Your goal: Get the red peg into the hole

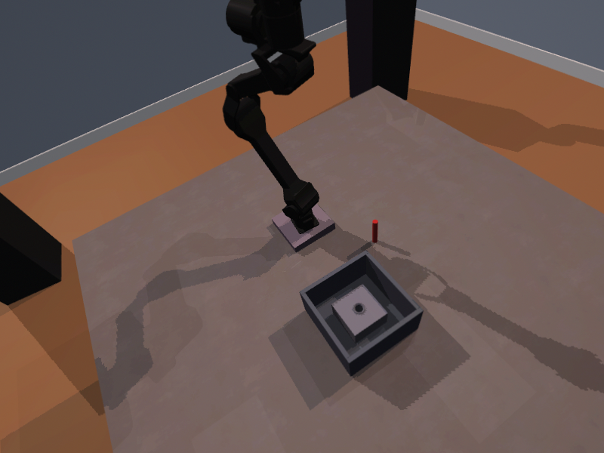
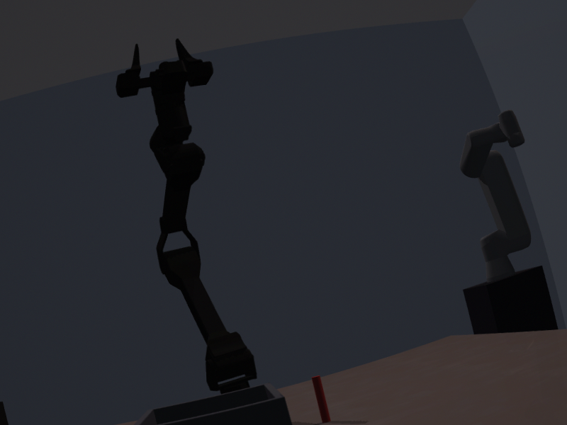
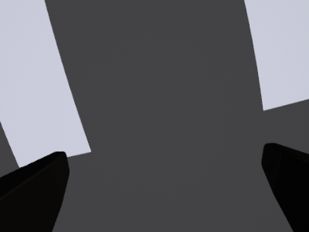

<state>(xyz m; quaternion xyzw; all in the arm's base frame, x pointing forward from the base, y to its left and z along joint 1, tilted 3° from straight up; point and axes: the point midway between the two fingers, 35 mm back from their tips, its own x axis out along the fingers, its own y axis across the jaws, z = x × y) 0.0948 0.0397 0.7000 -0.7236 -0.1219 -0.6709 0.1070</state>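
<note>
Now: gripper tip 720 mm above the red peg, 140 mm to the right of it and 40 mm short of it. Round my gripper tip: dark box (730 mm below, 220 mm ahead, 20 mm to the right); then grey plate (720 mm below, 220 mm ahead, 20 mm to the right).
</note>
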